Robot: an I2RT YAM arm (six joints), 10 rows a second.
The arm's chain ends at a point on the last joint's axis. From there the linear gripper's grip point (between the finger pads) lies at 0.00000 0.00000 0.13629 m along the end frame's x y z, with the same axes.
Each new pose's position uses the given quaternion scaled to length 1; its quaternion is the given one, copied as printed.
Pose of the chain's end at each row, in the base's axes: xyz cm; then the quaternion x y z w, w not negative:
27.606 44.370 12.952 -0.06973 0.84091 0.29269 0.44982
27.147 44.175 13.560 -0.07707 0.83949 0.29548 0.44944
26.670 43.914 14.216 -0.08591 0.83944 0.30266 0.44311
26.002 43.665 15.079 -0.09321 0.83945 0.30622 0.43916
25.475 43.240 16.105 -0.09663 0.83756 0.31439 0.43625
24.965 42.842 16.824 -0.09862 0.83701 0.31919 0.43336
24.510 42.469 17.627 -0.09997 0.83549 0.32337 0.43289
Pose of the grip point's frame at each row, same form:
37.360 51.934 7.173 -0.06973 0.84091 0.29269 0.44982
36.811 51.881 7.817 -0.07707 0.83949 0.29548 0.44944
36.100 51.877 8.436 -0.08591 0.83944 0.30266 0.44311
35.273 51.788 9.263 -0.09321 0.83945 0.30622 0.43916
34.607 51.567 10.358 -0.09663 0.83756 0.31439 0.43625
33.994 51.289 11.091 -0.09862 0.83701 0.31919 0.43336
33.487 51.013 11.956 -0.09997 0.83549 0.32337 0.43289

